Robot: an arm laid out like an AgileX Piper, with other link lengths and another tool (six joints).
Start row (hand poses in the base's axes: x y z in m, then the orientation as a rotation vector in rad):
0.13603, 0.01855, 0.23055, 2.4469, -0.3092, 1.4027
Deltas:
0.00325, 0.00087, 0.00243, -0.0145, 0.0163, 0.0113
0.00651, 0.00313, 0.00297, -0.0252, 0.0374, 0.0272
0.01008, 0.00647, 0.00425, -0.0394, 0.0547, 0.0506
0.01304, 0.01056, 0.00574, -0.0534, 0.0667, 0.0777
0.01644, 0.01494, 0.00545, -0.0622, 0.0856, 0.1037
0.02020, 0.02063, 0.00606, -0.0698, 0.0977, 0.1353
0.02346, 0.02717, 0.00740, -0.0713, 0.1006, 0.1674
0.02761, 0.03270, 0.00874, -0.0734, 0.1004, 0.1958
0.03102, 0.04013, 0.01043, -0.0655, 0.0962, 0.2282
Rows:
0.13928, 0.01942, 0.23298, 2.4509, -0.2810, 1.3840
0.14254, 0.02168, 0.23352, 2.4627, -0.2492, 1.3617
0.14611, 0.02502, 0.23480, 2.4724, -0.2067, 1.3462
0.14907, 0.02911, 0.23629, 2.4801, -0.1611, 1.3386
0.15247, 0.03349, 0.23600, 2.4952, -0.1191, 1.3224
0.15623, 0.03918, 0.23661, 2.5092, -0.0725, 1.3168
0.15949, 0.04572, 0.23795, 2.5228, -0.0314, 1.3240
0.16364, 0.05125, 0.23929, 2.5322, 0.0051, 1.3336
0.16705, 0.05868, 0.24098, 2.5491, 0.0390, 1.3515

